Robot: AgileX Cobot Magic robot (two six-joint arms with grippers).
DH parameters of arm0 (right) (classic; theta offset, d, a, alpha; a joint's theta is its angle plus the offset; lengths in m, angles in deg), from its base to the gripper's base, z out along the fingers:
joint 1: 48.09 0.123 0 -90
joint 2: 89.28 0 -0.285 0
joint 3: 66.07 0 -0.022 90
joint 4: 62.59 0.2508 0 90
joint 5: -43.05 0 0.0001 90
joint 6: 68.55 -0.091 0 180
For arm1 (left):
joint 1: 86.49 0.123 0 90
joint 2: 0.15 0 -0.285 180
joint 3: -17.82 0 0.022 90
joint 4: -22 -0.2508 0 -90
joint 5: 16.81 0 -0.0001 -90
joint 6: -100.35 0.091 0 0
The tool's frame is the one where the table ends.
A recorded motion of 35 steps. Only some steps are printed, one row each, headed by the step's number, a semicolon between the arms.
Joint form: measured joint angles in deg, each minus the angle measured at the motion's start. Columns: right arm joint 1, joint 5, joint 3, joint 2, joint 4, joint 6; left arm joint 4, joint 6, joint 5, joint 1, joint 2, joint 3.
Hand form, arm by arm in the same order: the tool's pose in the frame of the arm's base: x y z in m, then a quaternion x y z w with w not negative. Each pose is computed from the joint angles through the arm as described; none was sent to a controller.
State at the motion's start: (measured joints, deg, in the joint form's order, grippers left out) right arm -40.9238 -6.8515 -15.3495 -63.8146 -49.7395 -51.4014; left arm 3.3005 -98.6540 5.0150 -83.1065 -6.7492 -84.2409
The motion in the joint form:
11: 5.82 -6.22 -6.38 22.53 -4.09 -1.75; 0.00 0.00 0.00 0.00 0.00 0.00
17: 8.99 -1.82 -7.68 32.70 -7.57 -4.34; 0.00 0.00 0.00 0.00 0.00 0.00
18: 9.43 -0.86 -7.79 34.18 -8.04 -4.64; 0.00 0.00 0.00 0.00 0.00 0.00
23: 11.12 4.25 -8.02 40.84 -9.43 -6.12; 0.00 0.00 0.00 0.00 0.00 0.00
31: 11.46 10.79 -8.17 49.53 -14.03 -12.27; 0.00 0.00 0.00 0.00 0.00 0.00
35: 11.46 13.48 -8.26 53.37 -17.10 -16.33; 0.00 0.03 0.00 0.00 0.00 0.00
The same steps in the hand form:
11: 0.1030 0.0356 0.2698 -0.21225 0.93608 0.06687 0.27247; 0.0508 0.0139 0.1776 -0.07041 0.79129 0.05709 0.60469
17: 0.1339 0.0457 0.2572 -0.22421 0.94515 0.04865 0.23249; 0.0508 0.0139 0.1776 -0.07041 0.79129 0.05709 0.60469
18: 0.1386 0.0475 0.2547 -0.22653 0.94561 0.04594 0.22889; 0.0508 0.0139 0.1776 -0.07041 0.79129 0.05709 0.60469
23: 0.1589 0.0566 0.2409 -0.23160 0.94744 0.03923 0.21721; 0.0508 0.0139 0.1776 -0.07041 0.79129 0.05709 0.60469
31: 0.1849 0.0611 0.2182 -0.20583 0.95742 0.01629 0.20179; 0.0508 0.0139 0.1776 -0.07041 0.79129 0.05709 0.60469
35: 0.1956 0.0617 0.2070 -0.19024 0.96217 0.00285 0.19500; 0.0508 0.0139 0.1776 -0.07020 0.79131 0.05725 0.60467

